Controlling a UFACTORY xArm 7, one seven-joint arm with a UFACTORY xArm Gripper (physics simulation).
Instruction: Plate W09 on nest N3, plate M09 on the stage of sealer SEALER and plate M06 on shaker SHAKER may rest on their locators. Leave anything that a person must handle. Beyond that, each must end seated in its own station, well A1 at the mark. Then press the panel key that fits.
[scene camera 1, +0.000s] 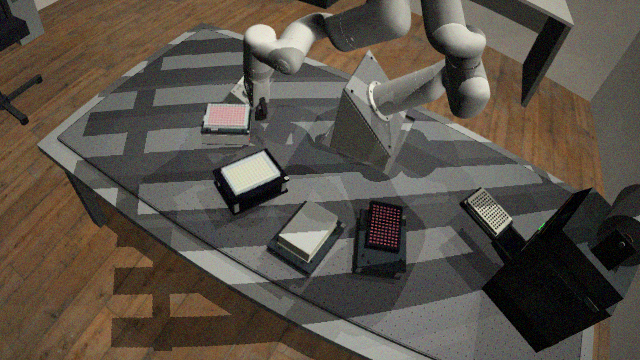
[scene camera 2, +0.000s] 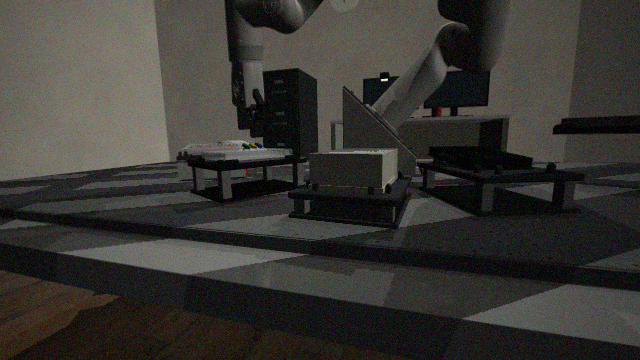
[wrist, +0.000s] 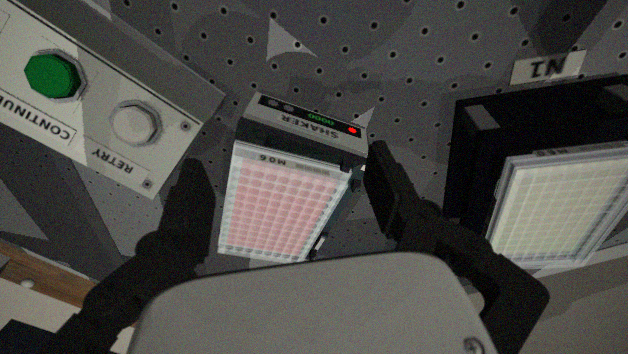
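Observation:
Pink-filled plate M06 (scene camera 1: 227, 116) (wrist: 282, 207) lies on the shaker (scene camera 1: 226, 140) (wrist: 303, 119); whether it rests on a locator I cannot tell. My gripper (scene camera 1: 261, 111) (scene camera 2: 251, 127) (wrist: 289, 169) is open and empty, above and beside M06; in the wrist view its fingers stand either side of it. A whitish plate (scene camera 1: 489, 211) lies on the stage of the black sealer (scene camera 1: 550, 285). A black plate with pink wells (scene camera 1: 384, 226) (scene camera 2: 480, 158) and a tall beige plate (scene camera 1: 309, 231) (scene camera 2: 350, 170) lie on separate stands; their labels are unreadable. The panel (scene camera 1: 237, 91) shows green CONTINUE (wrist: 52, 76) and white RETRY (wrist: 134, 124) keys.
A pale yellow plate (scene camera 1: 252, 172) (scene camera 2: 255, 154) (wrist: 560, 207) lies on the black stand marked N1 (wrist: 547, 67), near the shaker. The arm's slanted base mount (scene camera 1: 362, 120) (scene camera 2: 367, 122) rises behind the stands. The shaker display has a red light (wrist: 352, 130).

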